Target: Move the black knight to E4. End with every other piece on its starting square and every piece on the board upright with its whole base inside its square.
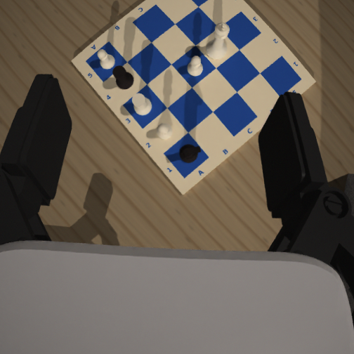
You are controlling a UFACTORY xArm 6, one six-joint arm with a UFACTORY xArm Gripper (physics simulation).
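Observation:
A black piece with a part jutting to one side, which looks like the black knight [189,153], stands on blue A1 at the near corner of the blue and cream board [183,188]. Square E4 [227,7] is cream and shows partly at the top edge, with a shadow across it. My gripper [168,104] is wide open and empty, above the board, with its fingers on either side of the near part.
White pieces stand on A2 [164,131], A3 [142,104] and A5 [105,59]. A black piece [123,78] stands on A4. A white pawn [195,66] is on C3, and a tall white piece [218,44] on D3. The board's far part is cut off.

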